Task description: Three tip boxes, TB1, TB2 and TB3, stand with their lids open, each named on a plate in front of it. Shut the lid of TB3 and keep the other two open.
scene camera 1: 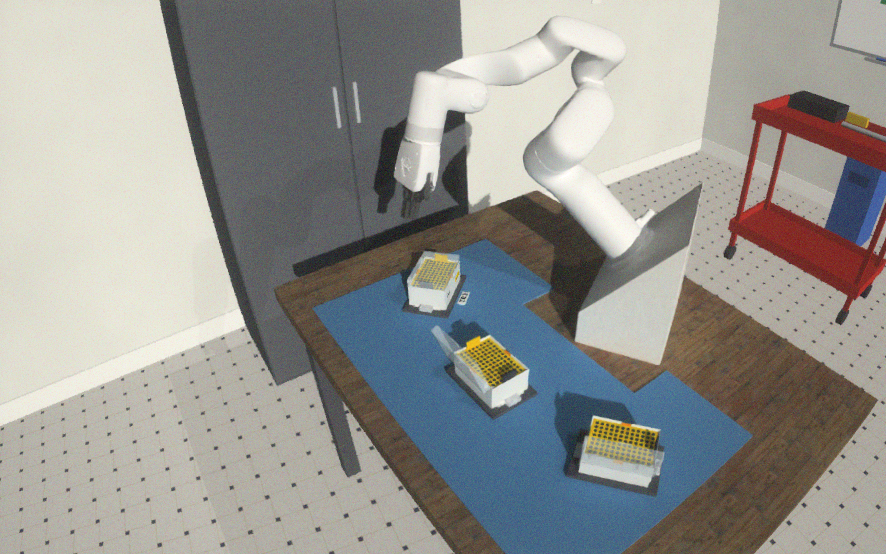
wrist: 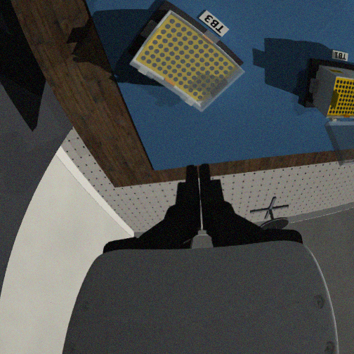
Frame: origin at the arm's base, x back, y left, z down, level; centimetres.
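Seen in the pictures: gripper, fingertip midpoint: [scene camera 1: 409, 217]; arm's base at its link origin: [scene camera 1: 631, 250].
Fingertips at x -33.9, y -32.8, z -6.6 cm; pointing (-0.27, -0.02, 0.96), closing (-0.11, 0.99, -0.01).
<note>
Offsets run from my fingertips to a thing's top centre. "pt": to the spot under its first point. Level surfaces: height alone.
The box TB3 @[dx +5.5, dy +1.8, dz +14.1 cm] [scene camera 1: 433, 287] [wrist: 187, 60] stands beside its name plate @[pt dx +8.8, dy +6.1, dz +21.7 cm] [scene camera 1: 463, 297] [wrist: 214, 23]. Its clear lid lies flat over the yellow tip rack, shut. The box TB1 @[dx -4.2, dy +30.6, dz +14.4 cm] [scene camera 1: 493, 372] [wrist: 344, 95] stands in the middle, its clear lid @[pt dx -12.6, dy +28.4, dz +7.7 cm] [scene camera 1: 445, 342] [wrist: 341, 140] open and tilted outward. The third box, TB2 @[pt dx -7.1, dy +63.3, dz +12.0 cm] [scene camera 1: 617, 462], stands at the right in the scene view with its clear lid open on the near side; its name plate is not readable. My gripper [scene camera 1: 410, 212] [wrist: 199, 179] is shut and empty, raised above and behind TB3, apart from it.
The boxes stand on a blue mat @[dz +21.8 cm] [scene camera 1: 392, 352] [wrist: 200, 135] on a wooden table @[dz +22.2 cm] [scene camera 1: 771, 365] [wrist: 95, 135]. A grey cabinet [scene camera 1: 274, 163] stands behind the gripper. The robot's pedestal [scene camera 1: 627, 326] is at the table's back. A red cart [scene camera 1: 803, 248] stands beyond the table at the right.
</note>
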